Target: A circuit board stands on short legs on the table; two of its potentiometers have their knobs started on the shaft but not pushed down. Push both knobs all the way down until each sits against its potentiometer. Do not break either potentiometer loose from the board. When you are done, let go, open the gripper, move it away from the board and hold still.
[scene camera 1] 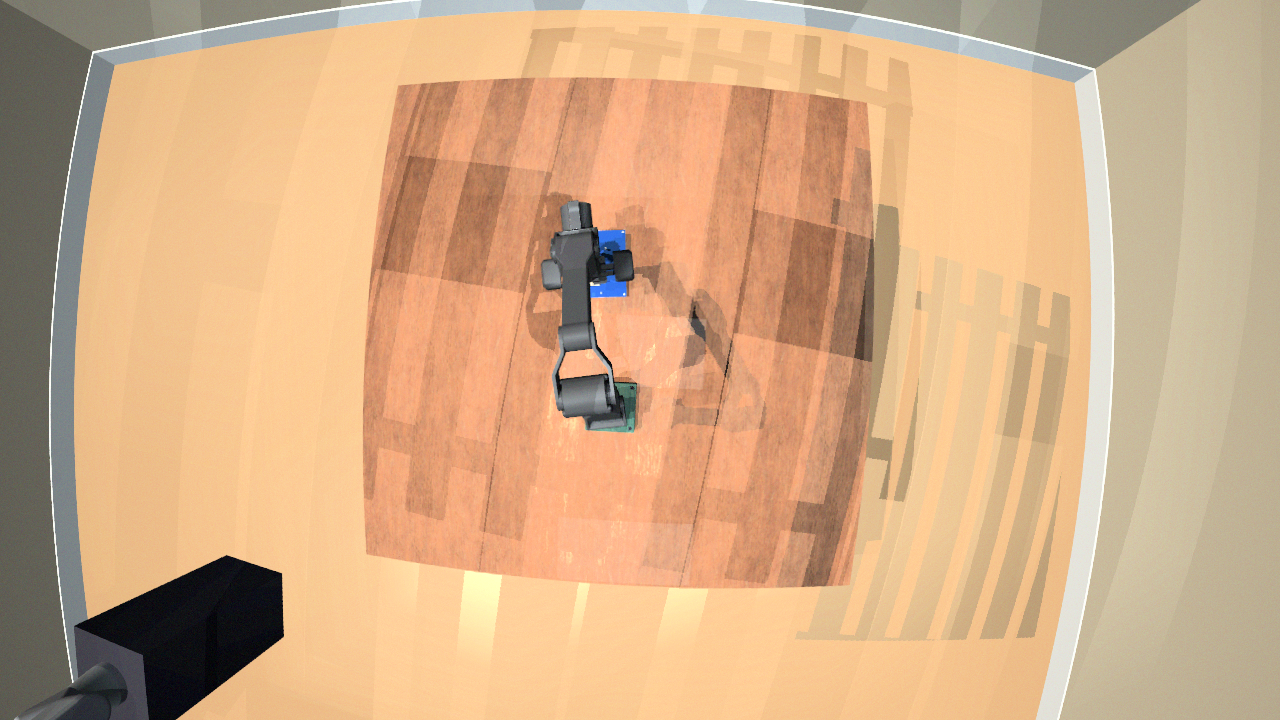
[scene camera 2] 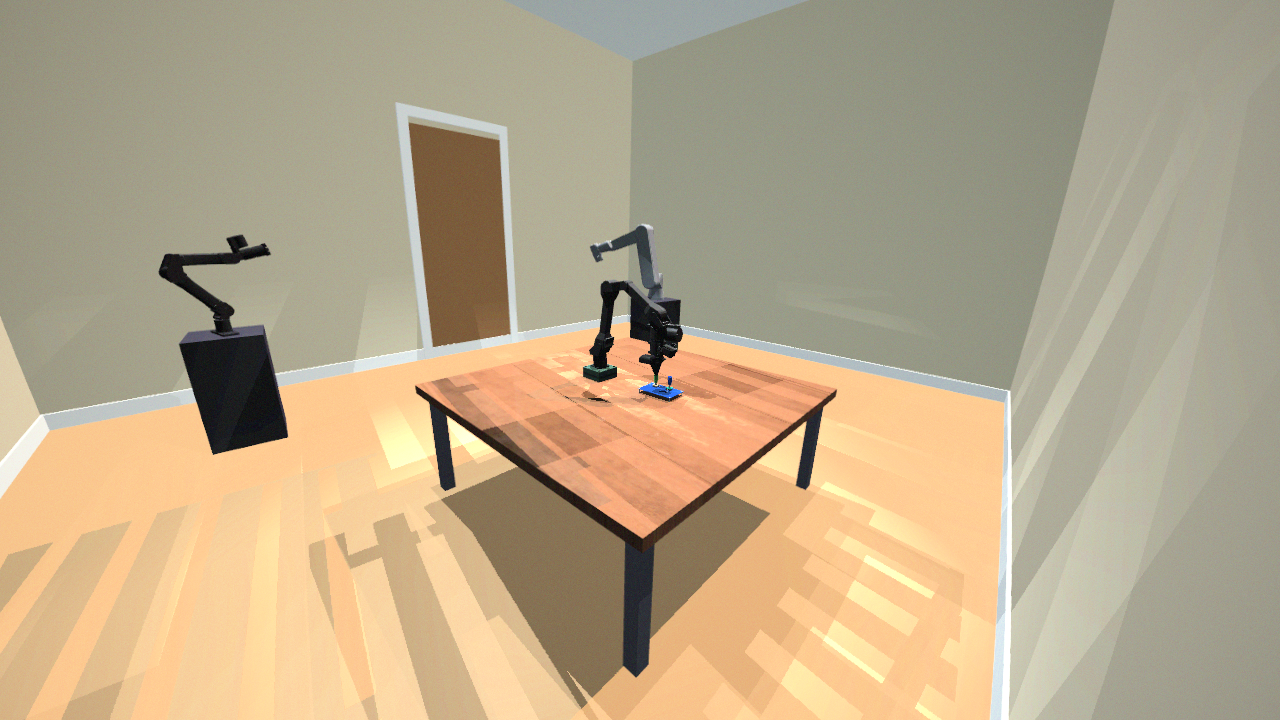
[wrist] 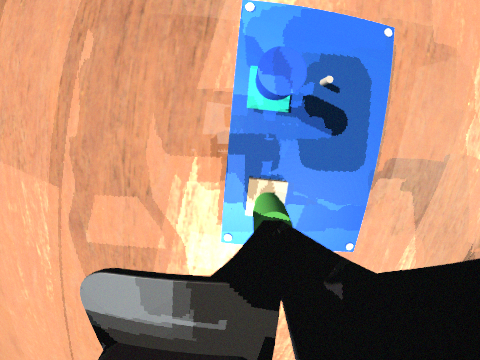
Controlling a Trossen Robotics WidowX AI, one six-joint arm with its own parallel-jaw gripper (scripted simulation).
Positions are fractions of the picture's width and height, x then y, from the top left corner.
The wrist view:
my gripper: 0.57, 0.64
green knob: 0.56, 0.57
blue knob: 0.59, 0.20
